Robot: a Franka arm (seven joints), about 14 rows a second.
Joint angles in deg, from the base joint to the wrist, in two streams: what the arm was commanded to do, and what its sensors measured. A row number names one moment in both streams.
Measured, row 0:
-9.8 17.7 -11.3 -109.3 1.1 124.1 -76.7
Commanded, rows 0 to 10:
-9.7 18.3 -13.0 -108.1 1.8 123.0 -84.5
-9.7 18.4 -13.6 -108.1 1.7 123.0 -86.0
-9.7 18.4 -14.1 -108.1 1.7 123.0 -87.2
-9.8 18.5 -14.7 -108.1 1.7 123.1 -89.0
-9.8 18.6 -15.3 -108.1 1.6 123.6 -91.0
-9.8 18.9 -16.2 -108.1 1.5 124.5 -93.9
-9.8 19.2 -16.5 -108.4 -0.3 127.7 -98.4
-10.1 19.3 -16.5 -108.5 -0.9 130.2 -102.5
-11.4 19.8 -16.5 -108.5 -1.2 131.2 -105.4
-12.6 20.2 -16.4 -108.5 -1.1 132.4 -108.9
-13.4 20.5 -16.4 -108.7 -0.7 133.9 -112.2
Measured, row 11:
-11.7 19.5 -16.4 -109.3 -0.2 131.6 -106.4
